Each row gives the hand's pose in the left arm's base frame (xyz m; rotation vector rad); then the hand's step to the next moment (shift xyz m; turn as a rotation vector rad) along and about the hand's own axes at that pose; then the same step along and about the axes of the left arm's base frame.
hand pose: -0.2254 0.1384 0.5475 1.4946 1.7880 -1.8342
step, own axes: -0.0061 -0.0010 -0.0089 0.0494 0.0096 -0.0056
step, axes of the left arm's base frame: 0.0068 0.0046 0.0071 -0.0140 0.0266 -0.0408
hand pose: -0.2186 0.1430 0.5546 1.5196 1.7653 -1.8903
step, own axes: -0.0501 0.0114 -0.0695 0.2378 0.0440 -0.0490
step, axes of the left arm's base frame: 0.0702 0.0276 0.0423 -0.0569 0.1463 -0.1904
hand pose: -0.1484 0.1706 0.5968 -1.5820 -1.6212 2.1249
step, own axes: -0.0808 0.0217 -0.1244 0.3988 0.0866 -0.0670
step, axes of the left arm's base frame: 0.1388 0.0318 0.0468 -0.0998 0.2290 -0.3296
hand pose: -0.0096 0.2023 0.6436 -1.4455 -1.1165 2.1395
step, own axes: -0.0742 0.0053 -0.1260 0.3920 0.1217 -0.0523
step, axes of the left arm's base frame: 0.1449 0.0021 0.0203 -0.1046 0.1960 -0.3491
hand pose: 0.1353 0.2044 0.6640 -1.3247 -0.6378 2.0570
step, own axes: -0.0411 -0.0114 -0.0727 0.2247 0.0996 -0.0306
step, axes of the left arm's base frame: 0.0826 -0.0159 0.0056 -0.0662 0.0914 -0.2205
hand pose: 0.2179 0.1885 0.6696 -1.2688 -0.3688 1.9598
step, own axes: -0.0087 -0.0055 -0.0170 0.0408 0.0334 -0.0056
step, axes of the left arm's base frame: 0.0191 -0.0053 0.0011 -0.0187 0.0063 -0.0492
